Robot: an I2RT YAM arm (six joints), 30 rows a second.
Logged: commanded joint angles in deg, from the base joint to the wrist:
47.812, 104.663, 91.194, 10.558, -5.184, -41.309
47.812, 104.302, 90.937, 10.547, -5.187, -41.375
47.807, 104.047, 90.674, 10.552, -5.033, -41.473
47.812, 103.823, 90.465, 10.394, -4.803, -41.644
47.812, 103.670, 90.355, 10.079, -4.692, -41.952
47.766, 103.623, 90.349, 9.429, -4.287, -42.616
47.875, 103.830, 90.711, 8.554, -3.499, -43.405
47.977, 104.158, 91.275, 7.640, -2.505, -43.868
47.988, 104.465, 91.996, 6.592, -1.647, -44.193
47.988, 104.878, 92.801, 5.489, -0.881, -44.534
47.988, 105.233, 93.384, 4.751, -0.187, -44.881
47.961, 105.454, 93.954, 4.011, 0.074, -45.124
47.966, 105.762, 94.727, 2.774, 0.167, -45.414
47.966, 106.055, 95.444, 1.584, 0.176, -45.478
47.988, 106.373, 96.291, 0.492, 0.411, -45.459
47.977, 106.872, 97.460, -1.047, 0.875, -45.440
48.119, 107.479, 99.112, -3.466, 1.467, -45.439
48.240, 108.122, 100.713, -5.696, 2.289, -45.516
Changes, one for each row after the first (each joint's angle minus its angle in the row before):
0.000, -0.361, -0.257, -0.011, -0.003, -0.066
-0.005, -0.255, -0.263, 0.005, 0.154, -0.098
0.005, -0.224, -0.209, -0.158, 0.230, -0.171
0.000, -0.153, -0.110, -0.315, 0.111, -0.308
-0.046, -0.047, -0.006, -0.650, 0.405, -0.664
0.109, 0.207, 0.362, -0.875, 0.788, -0.789
0.102, 0.328, 0.564, -0.914, 0.994, -0.463
0.011, 0.307, 0.721, -1.048, 0.858, -0.325
0.000, 0.413, 0.805, -1.103, 0.766, -0.341
0.000, 0.355, 0.583, -0.738, 0.694, -0.347
-0.027, 0.221, 0.570, -0.740, 0.261, -0.243
0.005, 0.308, 0.773, -1.237, 0.093, -0.290
0.000, 0.293, 0.717, -1.190, 0.009, -0.064
0.022, 0.318, 0.847, -1.092, 0.235, 0.019
-0.011, 0.499, 1.169, -1.539, 0.464, 0.019
0.142, 0.607, 1.652, -2.419, 0.592, 0.001
0.121, 0.643, 1.601, -2.230, 0.822, -0.077

